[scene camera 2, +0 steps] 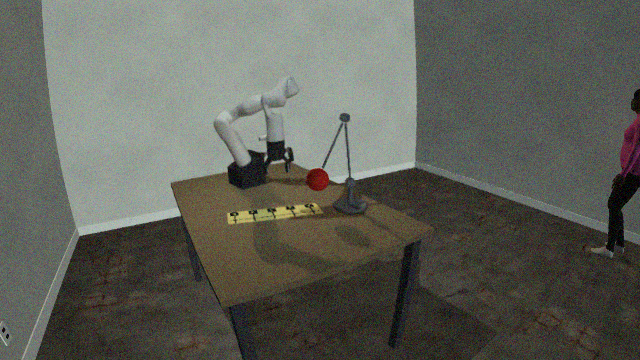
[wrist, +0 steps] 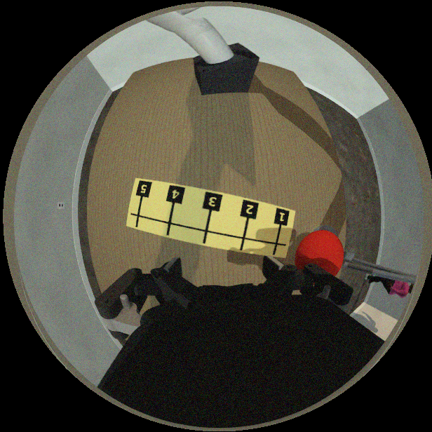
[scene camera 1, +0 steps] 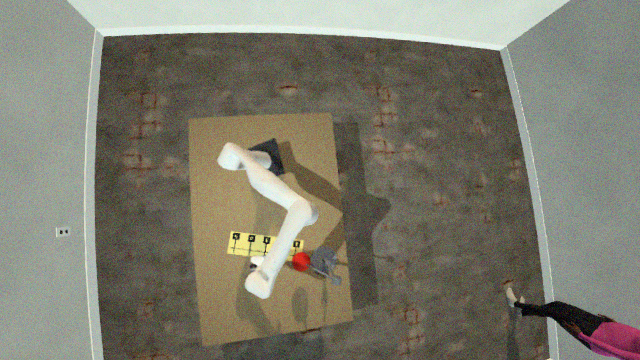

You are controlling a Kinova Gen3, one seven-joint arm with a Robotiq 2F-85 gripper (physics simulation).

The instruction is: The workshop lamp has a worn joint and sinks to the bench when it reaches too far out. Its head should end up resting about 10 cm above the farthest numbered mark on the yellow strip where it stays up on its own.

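Places are measured from the arm's base along level axes (x right, y back, z down), in centimetres.
Pixels of known places: gripper, fingertip midpoint: (scene camera 2: 277, 173); arm's base, origin of the base link: (scene camera 2: 244, 162) (scene camera 1: 264, 161).
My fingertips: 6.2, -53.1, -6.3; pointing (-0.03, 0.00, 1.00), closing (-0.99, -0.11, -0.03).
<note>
Ahead of a thing's pixels: the offset from my fingertips to its middle, as dx, dy, dz. "spot": to the spot under its first point. Level surfaces: height alone.
The lamp's red ball head {spot: -17.5, -2.9, +0.2} (scene camera 1: 301, 261) (scene camera 2: 317, 179) (wrist: 320, 250) hangs above the table beside the mark 1 end of the yellow strip {spot: +13.5, +9.2, +19.6} (scene camera 1: 243, 243) (scene camera 2: 262, 214) (wrist: 192, 205). Its grey base {spot: -30.7, -7.8, +18.3} (scene camera 1: 321, 257) (scene camera 2: 350, 206) stands past that end, and its two thin rods meet at a high elbow joint {spot: -29.4, -7.7, -24.1} (scene camera 1: 336, 280) (scene camera 2: 344, 117). The strip's marks run from 1 near the lamp to 5 farthest from it. My gripper (scene camera 2: 277, 169) (wrist: 222, 266) is open and empty, points down, and is to the side of the head. In the wrist view the right finger overlaps the head's lower edge; the exact gap is unclear.
The wooden table {dz +19.7} (scene camera 1: 210, 300) (scene camera 2: 240, 280) (wrist: 125, 125) carries the black robot base (scene camera 2: 247, 172) (wrist: 225, 75) at its back. The arm covers part of the strip in the overhead view. A person in pink (scene camera 1: 612, 340) (scene camera 2: 631, 145) (wrist: 400, 288) is on the floor, off the table's lamp side.
</note>
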